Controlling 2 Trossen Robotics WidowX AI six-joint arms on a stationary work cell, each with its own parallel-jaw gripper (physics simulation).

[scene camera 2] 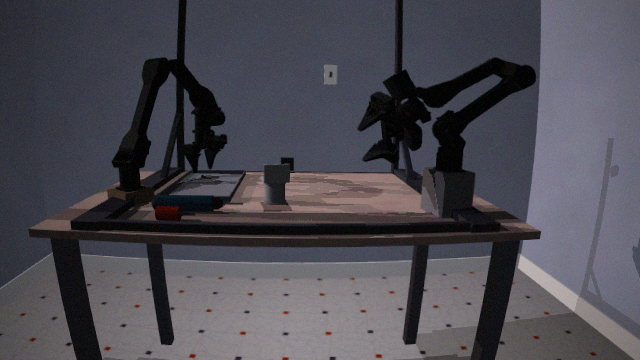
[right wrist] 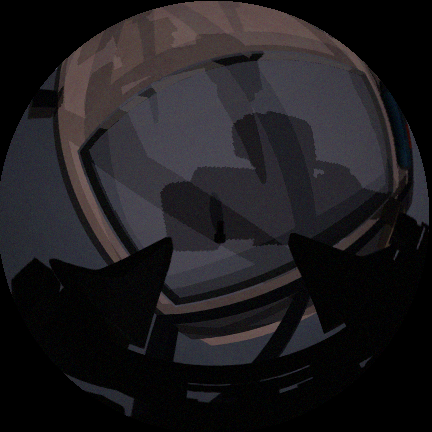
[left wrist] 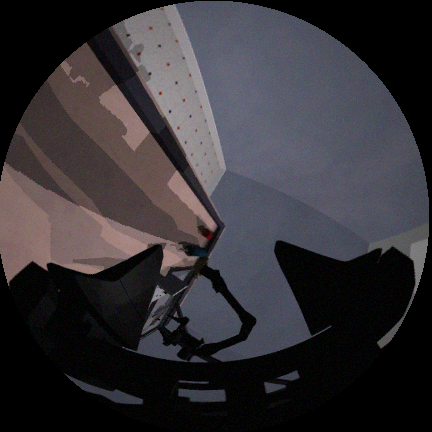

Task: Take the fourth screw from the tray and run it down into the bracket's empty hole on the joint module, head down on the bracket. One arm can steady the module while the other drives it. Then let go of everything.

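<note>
The dark screw is on the grey tray. In the right wrist view it shows between the fingertips, a little left of their middle. My right gripper is open, points down and hangs above the tray, empty. The grey joint module, with its bracket on top, stands right of the tray in the scene view; the bracket's holes are too small to see. My left gripper is open and empty, high above the table's right side.
A blue-handled driver and a red-handled tool lie before the tray, near the front frame bar. A small black block is at the back edge. Upright posts rise at the back.
</note>
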